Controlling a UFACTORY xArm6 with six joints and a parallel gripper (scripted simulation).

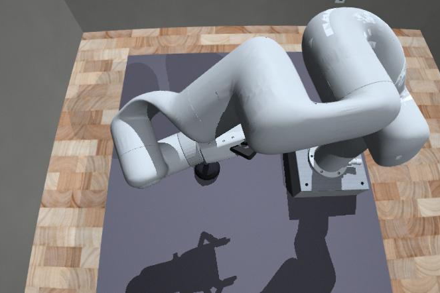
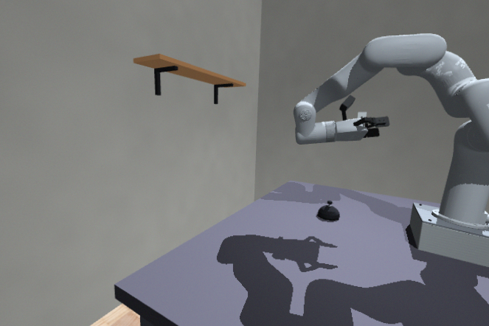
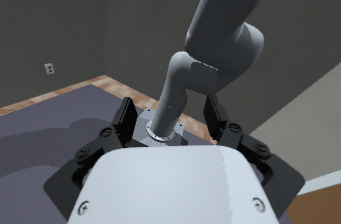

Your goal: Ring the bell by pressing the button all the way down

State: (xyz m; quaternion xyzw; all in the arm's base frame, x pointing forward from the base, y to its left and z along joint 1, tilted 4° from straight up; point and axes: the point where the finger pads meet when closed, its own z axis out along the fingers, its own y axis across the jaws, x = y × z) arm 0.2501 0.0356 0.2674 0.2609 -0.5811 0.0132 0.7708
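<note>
Right now my hand is 31 cm above the bell button, 14 cm short of it and 1 cm to the right of it. From my hand the other things lie so: bell: 33 cm below, 14 cm ahead, 1 cm to the left.
</note>
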